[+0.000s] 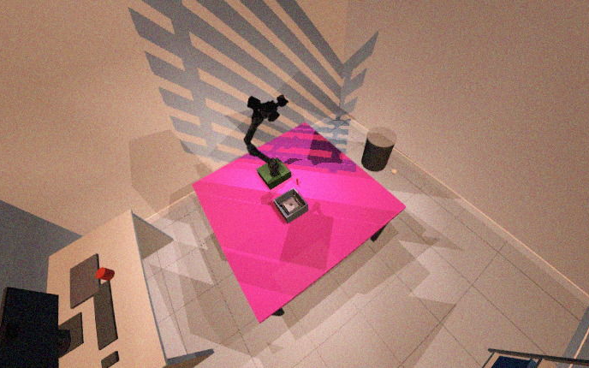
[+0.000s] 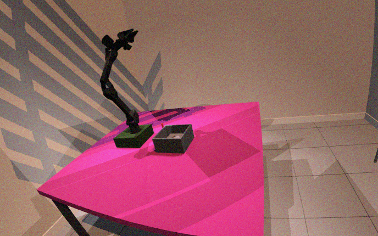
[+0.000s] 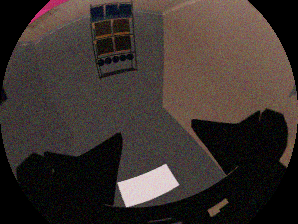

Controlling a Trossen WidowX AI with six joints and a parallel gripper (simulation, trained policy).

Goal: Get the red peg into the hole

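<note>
Right now the red peg is 2 cm ahead of my gripper tip, 1 cm to the left of it and 72 cm below it. The rest, counted from my gripper tip: grey box 18 cm ahead, 16 cm to the right, 73 cm below.
</note>
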